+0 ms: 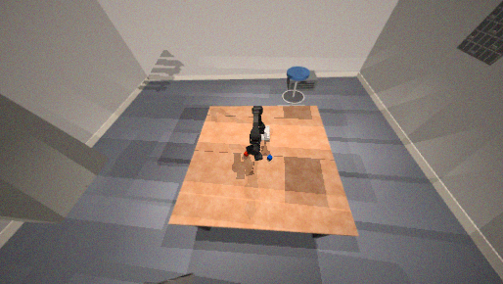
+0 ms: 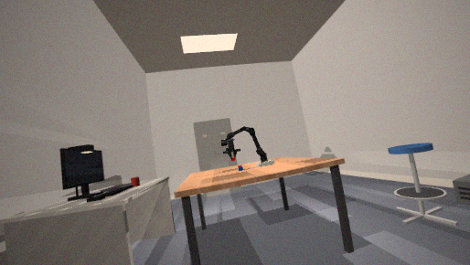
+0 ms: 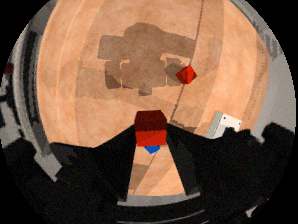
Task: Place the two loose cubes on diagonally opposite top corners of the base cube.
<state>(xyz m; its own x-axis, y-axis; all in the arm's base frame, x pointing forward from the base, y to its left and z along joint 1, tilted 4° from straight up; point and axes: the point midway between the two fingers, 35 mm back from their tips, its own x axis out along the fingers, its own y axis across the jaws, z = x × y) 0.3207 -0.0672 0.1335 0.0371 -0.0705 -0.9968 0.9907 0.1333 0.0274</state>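
The blue cube lies 30 mm behind my gripper tip, 120 mm to the left of it and 100 mm below it.
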